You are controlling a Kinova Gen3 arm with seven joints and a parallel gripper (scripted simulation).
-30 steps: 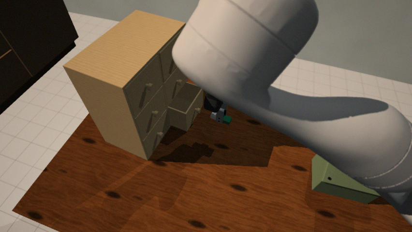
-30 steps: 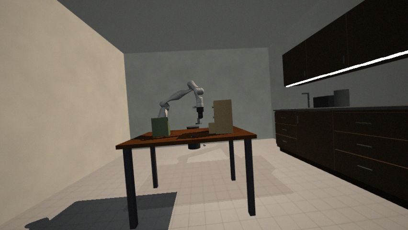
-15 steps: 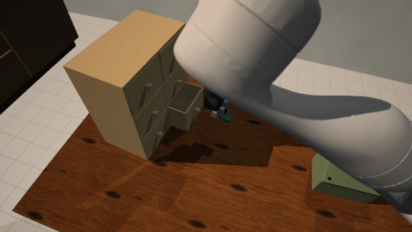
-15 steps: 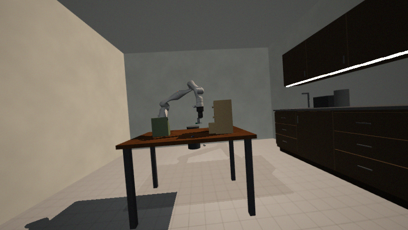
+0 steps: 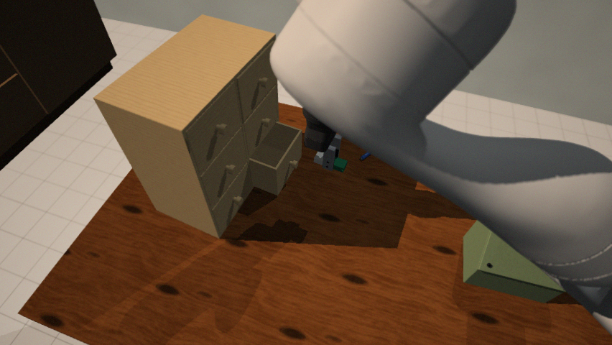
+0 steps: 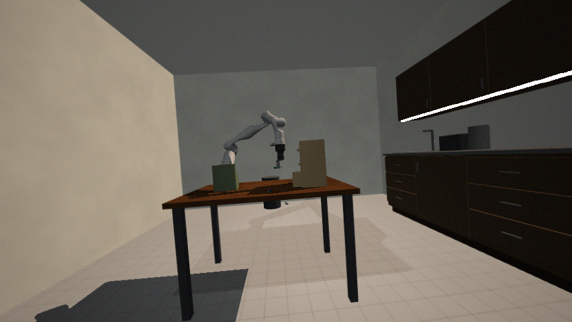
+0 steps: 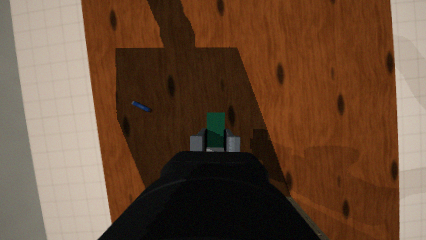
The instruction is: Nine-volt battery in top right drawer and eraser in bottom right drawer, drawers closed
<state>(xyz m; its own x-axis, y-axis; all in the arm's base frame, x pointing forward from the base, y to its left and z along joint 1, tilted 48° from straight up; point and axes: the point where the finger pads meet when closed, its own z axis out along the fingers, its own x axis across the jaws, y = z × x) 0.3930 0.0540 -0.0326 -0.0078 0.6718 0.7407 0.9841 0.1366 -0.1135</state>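
The eraser is 10 mm ahead of my hand and 10 mm below it. From my hand the other things lie so: nine-volt battery (270 mm ahead, 80 mm above); then small blue stick (40 mm behind, 180 mm to the right, 150 mm below).
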